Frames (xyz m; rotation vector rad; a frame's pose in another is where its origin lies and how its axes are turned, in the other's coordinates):
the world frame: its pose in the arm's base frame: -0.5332 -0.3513 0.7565 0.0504 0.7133 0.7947
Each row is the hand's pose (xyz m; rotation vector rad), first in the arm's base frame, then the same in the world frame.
Working: the arm's base frame: its pose in the world frame: 0.9205 -0.3147 -0.1833 -0.0504 -0.7133 -0.7947

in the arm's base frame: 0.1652 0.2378 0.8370 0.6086 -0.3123 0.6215
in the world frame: 0.6846 -0.0003 0.6104 0.1526 -1.1372 0.0474
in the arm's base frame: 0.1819 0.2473 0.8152 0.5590 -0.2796 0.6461
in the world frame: 0.7114 -0.0106 0.6058 0.1126 -1.0880 0.0478
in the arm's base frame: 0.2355 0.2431 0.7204 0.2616 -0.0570 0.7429
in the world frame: 0.7882 -0.0760 0.5644 -0.0944 -0.7739 0.0119
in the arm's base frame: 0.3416 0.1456 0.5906 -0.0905 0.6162 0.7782
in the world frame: 0.8477 -0.2516 0.5077 -0.1469 -0.0378 -0.0668
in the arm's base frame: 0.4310 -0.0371 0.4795 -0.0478 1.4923 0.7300
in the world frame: 0.8318 -0.4717 0.4368 0.2181 0.7324 0.0015
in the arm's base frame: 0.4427 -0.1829 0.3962 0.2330 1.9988 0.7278
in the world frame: 0.7872 -0.6078 0.3484 0.5981 1.0972 0.1876
